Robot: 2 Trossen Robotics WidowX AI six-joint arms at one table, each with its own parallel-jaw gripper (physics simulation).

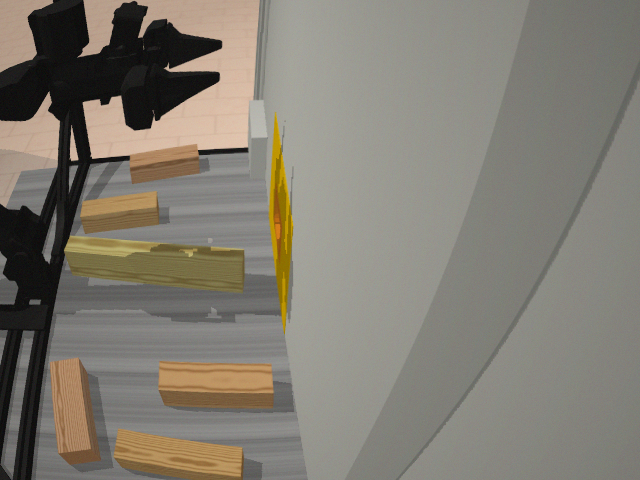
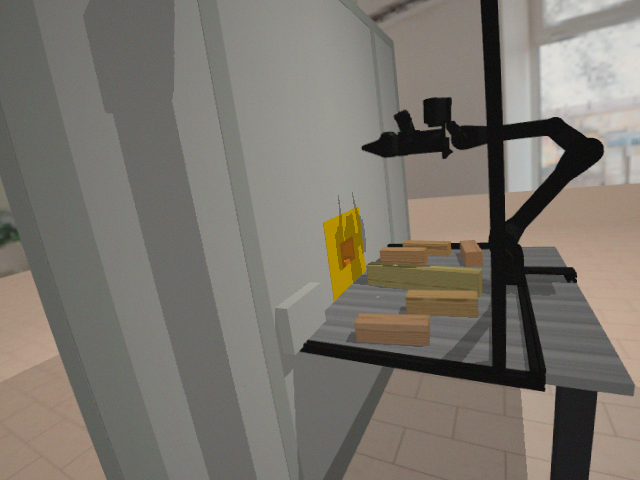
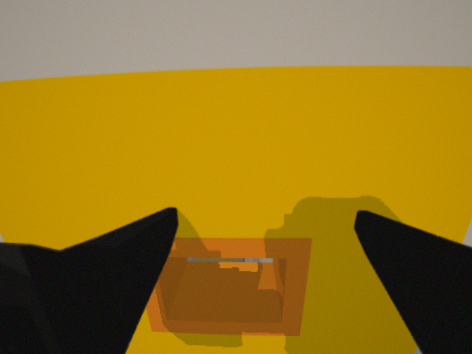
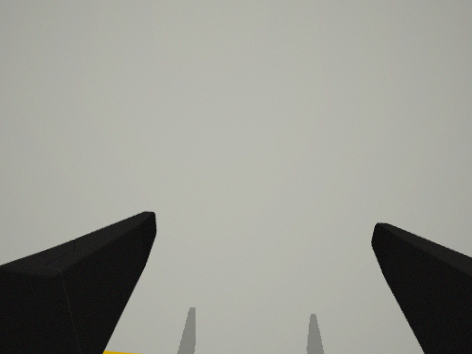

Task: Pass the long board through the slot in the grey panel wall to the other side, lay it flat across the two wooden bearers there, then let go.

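Places are measured from the left arm's base along level axes (x ahead, y left, z up), in centimetres.
Pixels of known places: left gripper, fingertip midpoint: [image 3: 265, 217]; right gripper, fingertip midpoint: [image 1: 221, 59] [image 2: 367, 147] [image 4: 264, 228]; right arm's base, link origin: [image 1: 36, 284] [image 2: 509, 280].
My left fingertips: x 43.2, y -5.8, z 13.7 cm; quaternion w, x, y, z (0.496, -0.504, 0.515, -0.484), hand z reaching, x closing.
For each thing: its top centre in the pictures, then the offset to it from my left fingertips. "pt": a spot on its surface instead.
- long yellow-green board, top centre: [image 1: 147, 250] [image 2: 419, 266] dx +26.1, dy +2.7, dz -9.4 cm
- orange-edged slot, surface spot: [image 3: 296, 285] pt dx -0.2, dy -1.8, dz -4.3 cm
- pale grey block, surface spot: [image 1: 257, 155] pt dx +6.8, dy -21.2, dz -9.8 cm
The long yellow-green board [image 1: 155, 266] [image 2: 423, 277] lies flat among shorter wooden blocks on the right arm's side of the grey panel wall [image 1: 387, 155] [image 2: 289, 129] [image 3: 225, 30] [image 4: 250, 125]. One end points at the wall, with a gap. The orange-edged slot [image 1: 277, 224] [image 2: 347, 246] [image 3: 296, 285] sits in a yellow square [image 2: 343, 281] [image 3: 200, 125]. My right gripper [image 1: 220, 60] [image 2: 363, 147] [image 4: 264, 228] is open and empty, high above the table, facing the wall. My left gripper [image 3: 265, 217] is open and empty, facing the slot from the wall's other side. I cannot tell which pieces are the bearers.
Orange-brown blocks [image 1: 165, 164] [image 1: 216, 384] [image 2: 392, 329] and tan blocks [image 1: 119, 212] [image 1: 178, 457] [image 2: 442, 303] lie around the board; another block [image 1: 74, 410] [image 2: 470, 253] is turned crosswise. A pale grey block [image 1: 257, 155] [image 2: 302, 315] juts from the wall. A black post [image 2: 493, 155] stands beside the table.
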